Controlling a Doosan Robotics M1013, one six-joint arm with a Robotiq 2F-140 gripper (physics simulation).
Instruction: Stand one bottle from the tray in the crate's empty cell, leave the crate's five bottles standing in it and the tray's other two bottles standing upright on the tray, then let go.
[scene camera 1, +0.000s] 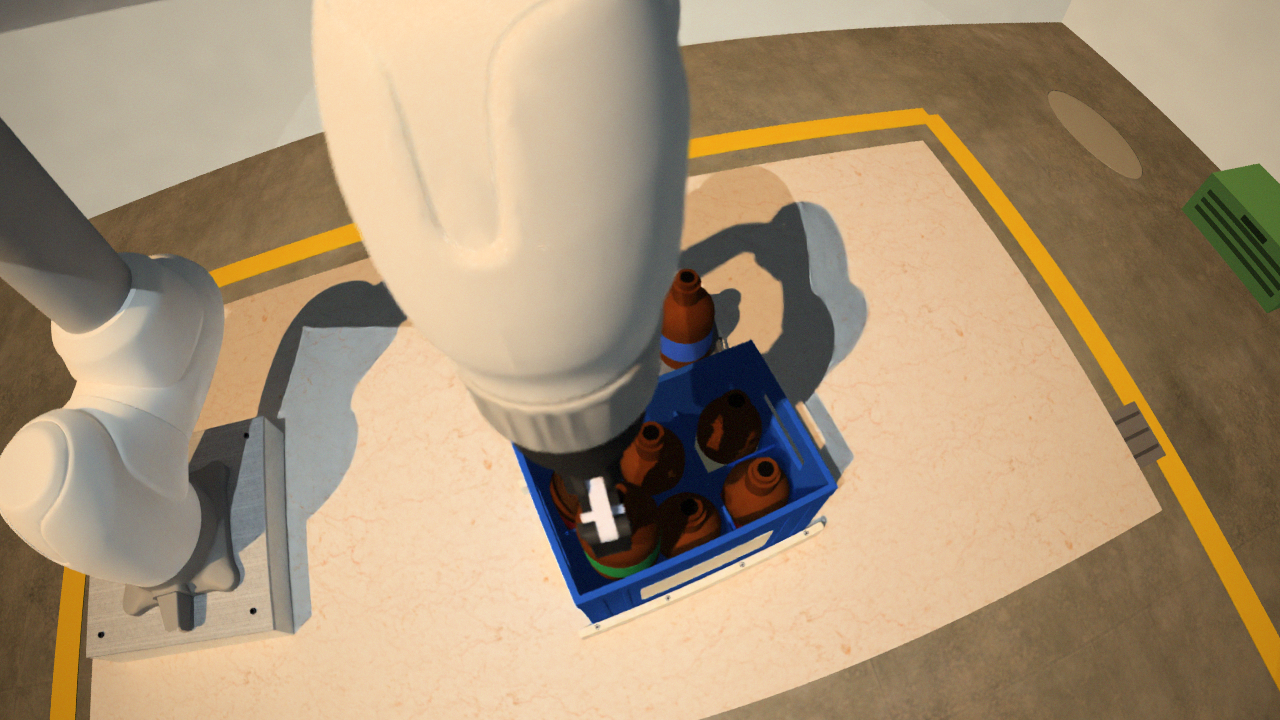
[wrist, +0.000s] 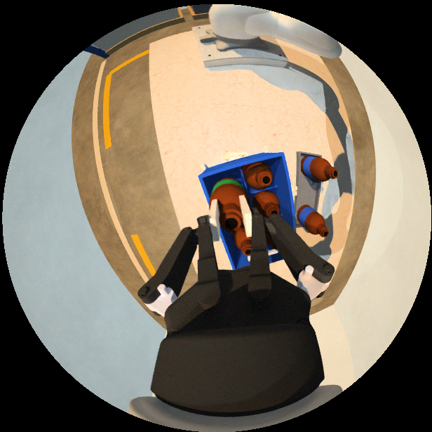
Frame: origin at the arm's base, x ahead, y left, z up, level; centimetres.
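Seen in the pictures: arm's base, origin of its link: (scene camera 1: 179, 538).
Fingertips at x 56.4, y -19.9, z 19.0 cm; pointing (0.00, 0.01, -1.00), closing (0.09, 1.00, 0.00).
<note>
Pixels of each thing's top centre, then the offset from my fingertips to it. "pt": a spot on its surface instead.
- brown bottle with a green band, centre of its top: (scene camera 1: 612, 497) dx +1.0, dy -0.1, dz +3.8 cm
- blue crate's, a spot on its surface: (scene camera 1: 716, 368) pt dx +16.8, dy +14.1, dz -9.8 cm
- pale strip, a spot on its surface: (scene camera 1: 707, 580) pt dx +8.8, dy -4.8, dz -22.4 cm
My gripper (scene camera 1: 606, 521) (wrist: 229, 206) is shut on the brown bottle with a green band (scene camera 1: 623, 565) (wrist: 227, 192). The bottle is about upright at the blue crate's (scene camera 1: 716, 368) (wrist: 286, 185) front-left corner cell in the scene view. Its band shows above the crate's front rim; its base is hidden, so its depth in the cell cannot be told. Five brown bottles stand in the other cells, among them one (scene camera 1: 651, 461), one (scene camera 1: 729, 428) and one (scene camera 1: 756, 490). Two blue-banded bottles, one (wrist: 317, 169) and another (scene camera 1: 686, 317) (wrist: 312, 221), stand upright on the grey tray (wrist: 307, 191).
The arm (scene camera 1: 528, 197) hides part of the crate and most of the tray in the scene view. The robot's base plate (scene camera 1: 241, 537) (wrist: 245, 63) is left of the crate there. A pale strip (scene camera 1: 707, 580) runs along the crate's front. A green box (scene camera 1: 1239, 223) is far right.
</note>
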